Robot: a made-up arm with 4 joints.
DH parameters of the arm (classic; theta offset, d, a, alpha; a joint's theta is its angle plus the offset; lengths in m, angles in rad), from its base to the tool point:
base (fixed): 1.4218 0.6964 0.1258 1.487
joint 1: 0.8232 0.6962 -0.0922 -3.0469
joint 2: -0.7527 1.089 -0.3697 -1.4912
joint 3: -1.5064 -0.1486 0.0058 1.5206
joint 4: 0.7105 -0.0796 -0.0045 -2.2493
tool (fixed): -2.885 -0.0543 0 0
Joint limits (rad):
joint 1: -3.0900..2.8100
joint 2: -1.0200..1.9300
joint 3: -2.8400..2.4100
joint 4: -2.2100..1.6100
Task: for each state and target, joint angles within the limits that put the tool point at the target. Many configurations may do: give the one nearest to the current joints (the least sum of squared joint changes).
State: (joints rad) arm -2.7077 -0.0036 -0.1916 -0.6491
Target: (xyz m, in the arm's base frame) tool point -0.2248 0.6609 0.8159
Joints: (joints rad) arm -2.9551 0.9697 0.3568 -1.4467
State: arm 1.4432 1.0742 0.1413 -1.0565
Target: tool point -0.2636 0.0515 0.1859
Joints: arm 1.6636 1.5192 0.0952 -1.3521
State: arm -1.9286 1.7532 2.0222 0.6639
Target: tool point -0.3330 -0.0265 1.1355
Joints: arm -1.0915 1.2623 1.9019 0.8148
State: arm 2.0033 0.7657 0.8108 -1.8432
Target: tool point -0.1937 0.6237 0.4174
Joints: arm 2.2615 0.6788 0.9093 -1.8444
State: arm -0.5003 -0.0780 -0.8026 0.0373
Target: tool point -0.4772 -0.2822 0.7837
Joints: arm -0.9312 0.1600 -0.6156 -0.1020
